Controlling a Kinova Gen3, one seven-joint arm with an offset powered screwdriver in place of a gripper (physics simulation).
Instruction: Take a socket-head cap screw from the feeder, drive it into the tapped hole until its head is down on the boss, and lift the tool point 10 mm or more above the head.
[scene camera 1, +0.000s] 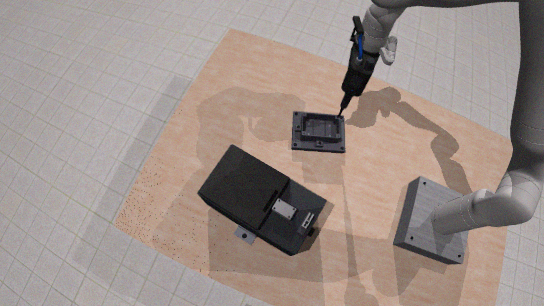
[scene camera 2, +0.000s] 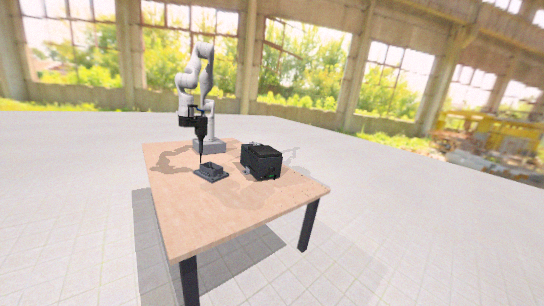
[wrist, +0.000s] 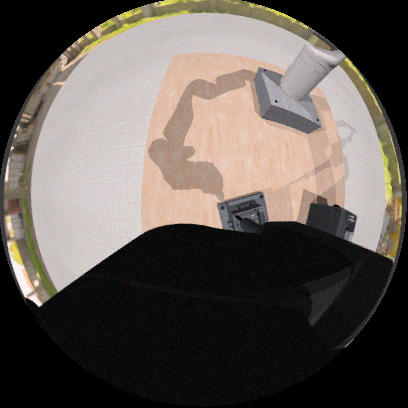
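The black screwdriver (scene camera 1: 340, 116) (scene camera 2: 200, 162) (wrist: 238, 217) points down, its thin tip at the housing's upper right corner in scene camera 1. Whether the tip touches the housing or stands a little above it is unclear. No screw can be made out at the tip, which is too small to judge. The dark grey housing (scene camera 1: 305, 144) (wrist: 224, 206) is a flat plate with a raised open box and small bosses; in scene camera 2 the housing (scene camera 2: 212, 178) lies below the tool. Which hole is tapped cannot be told. The black screw feeder (scene camera 1: 244, 185) (scene camera 2: 261, 164) (wrist: 324, 218) stands apart from the tool.
The arm's grey base block (scene camera 1: 407, 215) (scene camera 2: 209, 146) (wrist: 287, 114) stands on the wooden table (scene camera 1: 200, 120) (scene camera 2: 200, 215) (wrist: 230, 145). A small grey tab (scene camera 1: 245, 235) sticks out beside the feeder. The tool's black body (wrist: 200, 310) hides the lower wrist view.
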